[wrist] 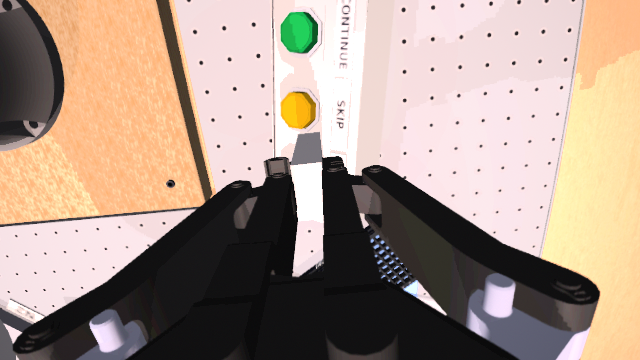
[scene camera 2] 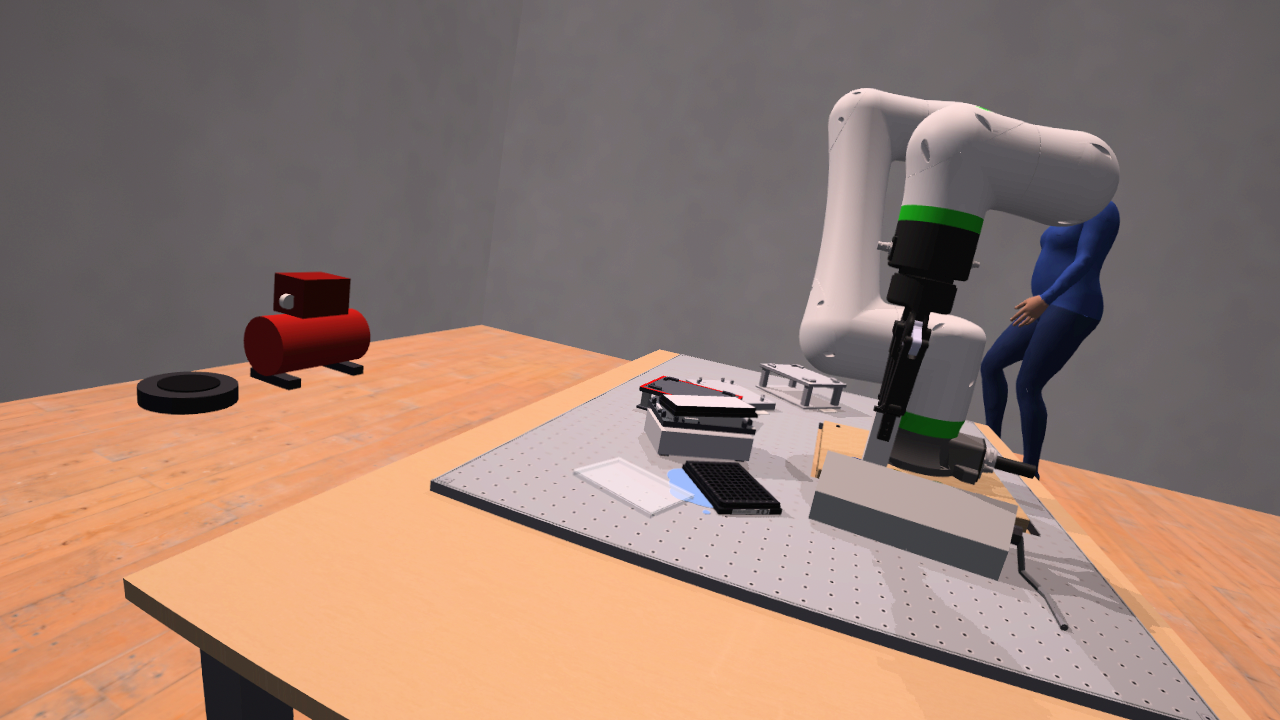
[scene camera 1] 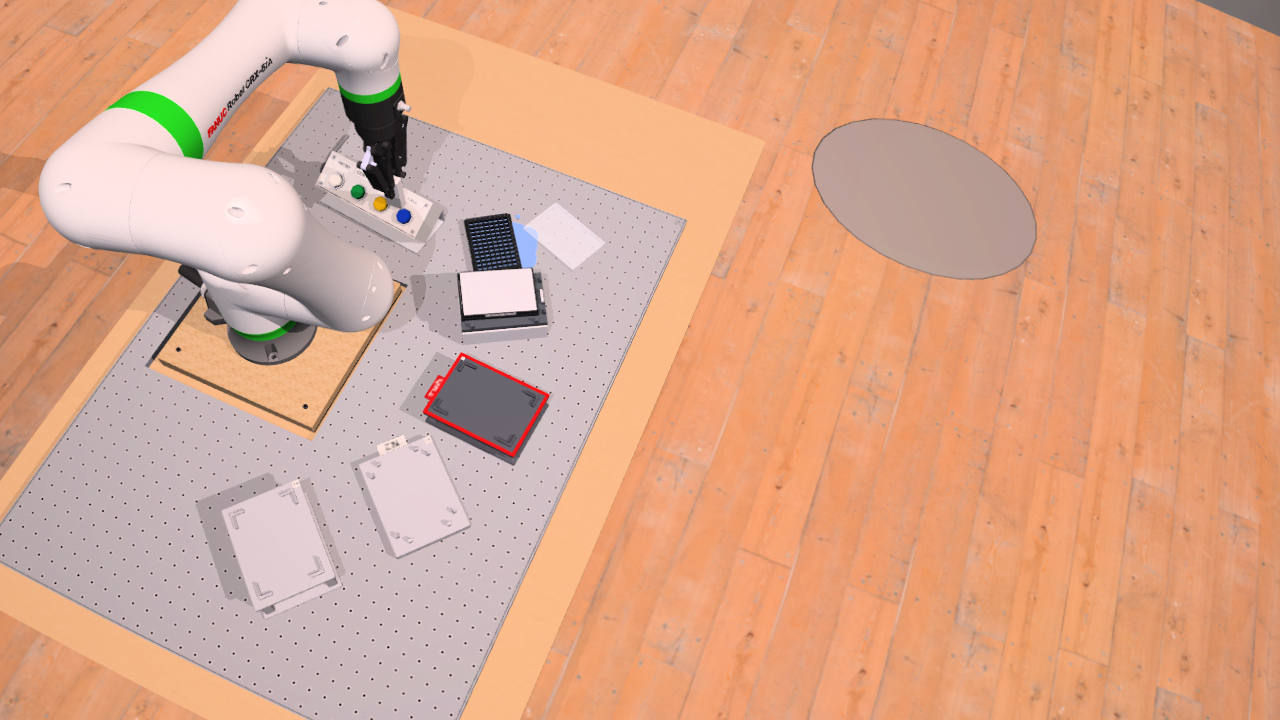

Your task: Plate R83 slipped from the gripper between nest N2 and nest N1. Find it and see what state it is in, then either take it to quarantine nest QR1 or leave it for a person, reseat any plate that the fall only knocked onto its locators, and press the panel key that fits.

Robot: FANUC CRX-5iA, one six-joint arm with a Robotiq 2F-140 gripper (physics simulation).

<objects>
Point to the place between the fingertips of the gripper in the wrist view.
311,153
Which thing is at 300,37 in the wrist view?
A green CONTINUE button.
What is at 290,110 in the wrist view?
An SKIP button.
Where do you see a dark station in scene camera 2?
729,438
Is the gripper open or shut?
Shut.
</objects>
